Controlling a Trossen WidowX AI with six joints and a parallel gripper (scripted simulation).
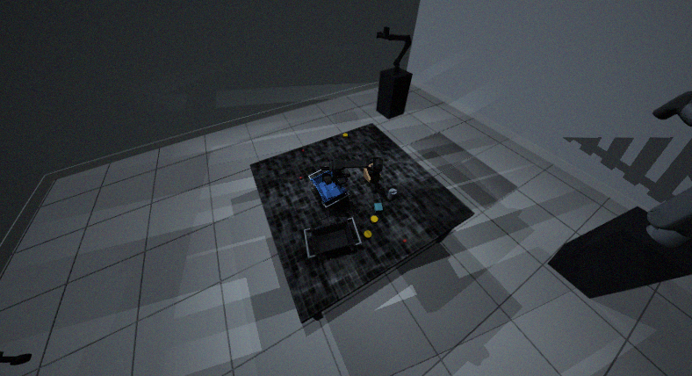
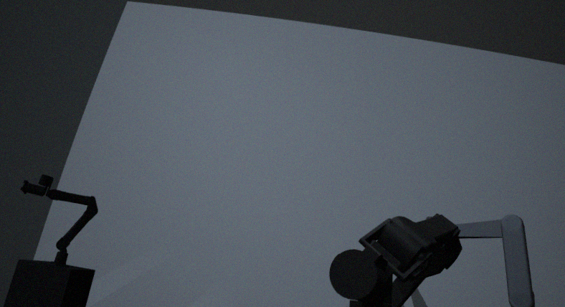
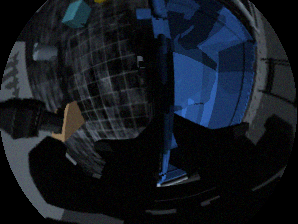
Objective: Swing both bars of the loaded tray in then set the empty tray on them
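Right now the blue tray is 7 cm ahead of my gripper tip and 2 cm above it. Also, from my gripper tip: teal block: 17 cm behind, 29 cm to the left, 7 cm below; pale disc: 32 cm behind, 25 cm to the left, 6 cm below.
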